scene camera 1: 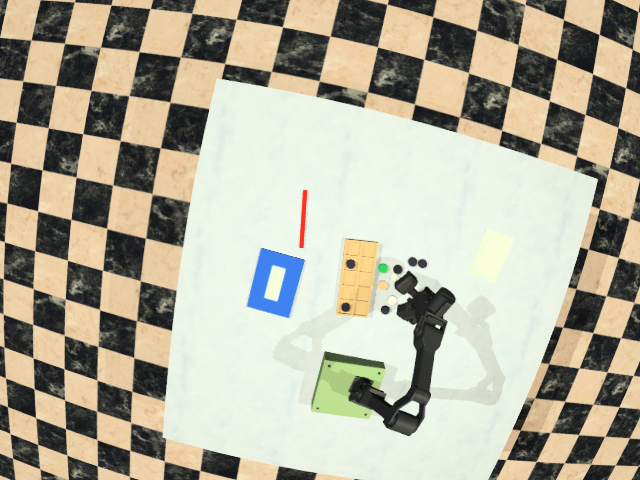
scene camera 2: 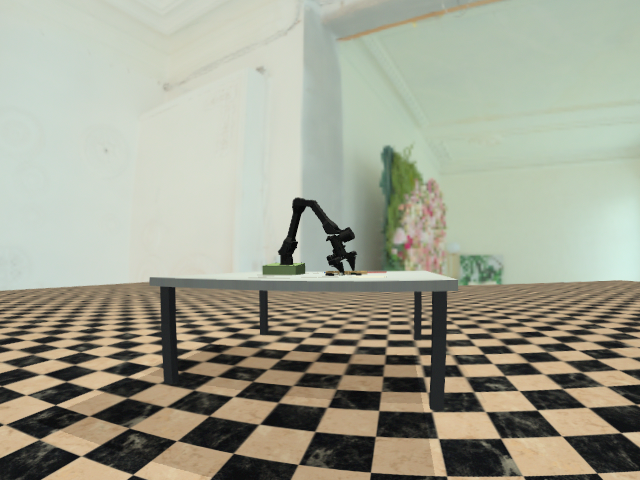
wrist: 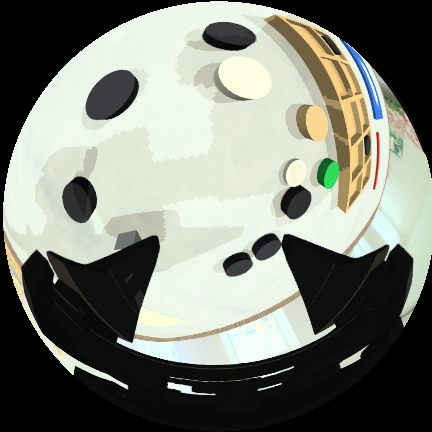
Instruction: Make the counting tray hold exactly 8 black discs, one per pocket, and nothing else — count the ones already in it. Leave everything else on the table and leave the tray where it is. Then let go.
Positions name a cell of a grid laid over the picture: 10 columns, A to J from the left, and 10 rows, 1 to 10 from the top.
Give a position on a tan disc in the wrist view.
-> H3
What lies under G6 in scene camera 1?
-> The gripper.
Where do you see a tan counting tray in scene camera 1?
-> F7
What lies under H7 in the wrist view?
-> The gripper.
